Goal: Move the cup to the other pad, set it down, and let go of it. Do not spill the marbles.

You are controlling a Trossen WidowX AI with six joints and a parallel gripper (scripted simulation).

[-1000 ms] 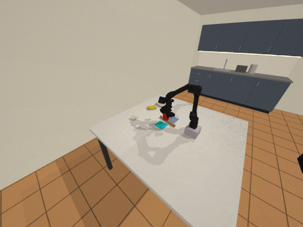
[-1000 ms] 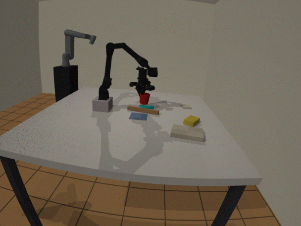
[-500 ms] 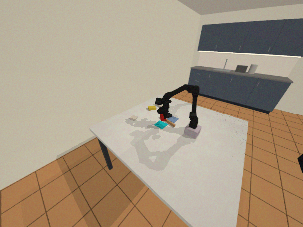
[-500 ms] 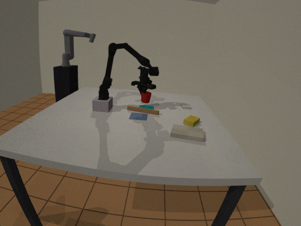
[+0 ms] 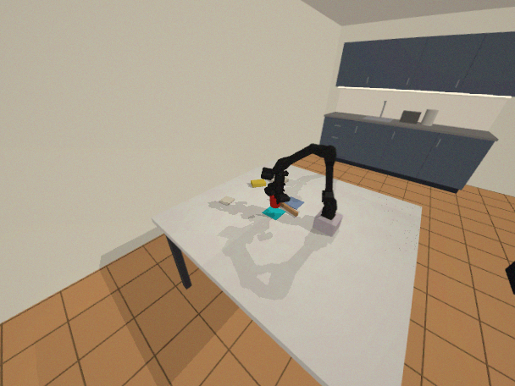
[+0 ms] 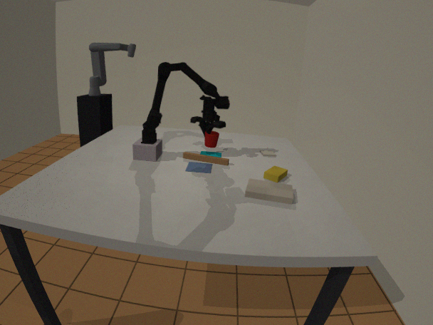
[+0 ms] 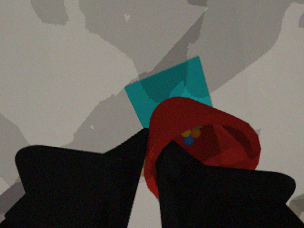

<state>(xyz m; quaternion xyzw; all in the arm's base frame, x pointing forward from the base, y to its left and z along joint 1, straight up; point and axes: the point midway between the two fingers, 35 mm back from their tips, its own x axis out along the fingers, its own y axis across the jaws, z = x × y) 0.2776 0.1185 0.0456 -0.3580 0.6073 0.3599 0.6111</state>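
My gripper tip is 100 mm above the teal pad, 30 mm short of it and 10 mm to the left of it. From my gripper tip the other things lie so: blue pad (190 mm to the right, 100 mm below, 10 mm behind); then red cup (30 mm ahead, 20 mm to the right); then wooden bar (100 mm to the right, 90 mm below, 10 mm ahead).
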